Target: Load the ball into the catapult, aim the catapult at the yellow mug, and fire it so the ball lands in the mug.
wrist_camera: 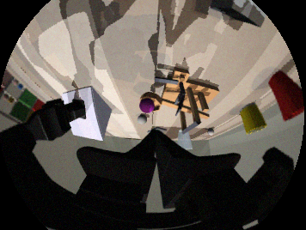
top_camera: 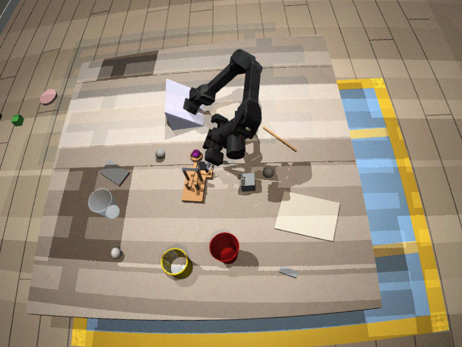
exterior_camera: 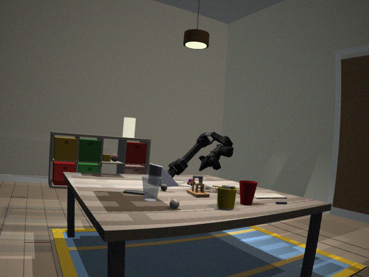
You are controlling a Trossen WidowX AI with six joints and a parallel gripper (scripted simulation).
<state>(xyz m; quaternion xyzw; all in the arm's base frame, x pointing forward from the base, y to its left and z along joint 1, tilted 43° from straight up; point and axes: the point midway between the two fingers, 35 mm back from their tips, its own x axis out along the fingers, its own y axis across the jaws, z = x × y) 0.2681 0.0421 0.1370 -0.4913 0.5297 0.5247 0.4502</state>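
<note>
Right now the purple ball is 20 mm behind my gripper tip, 40 mm to the right of it and 70 mm below it. Also, from my gripper tip: wooden catapult: 50 mm ahead, 30 mm to the right, 80 mm below; then stick: 120 mm behind, 270 mm to the left, 130 mm below; then grey cube: 90 mm ahead, 160 mm to the left, 110 mm below.
</note>
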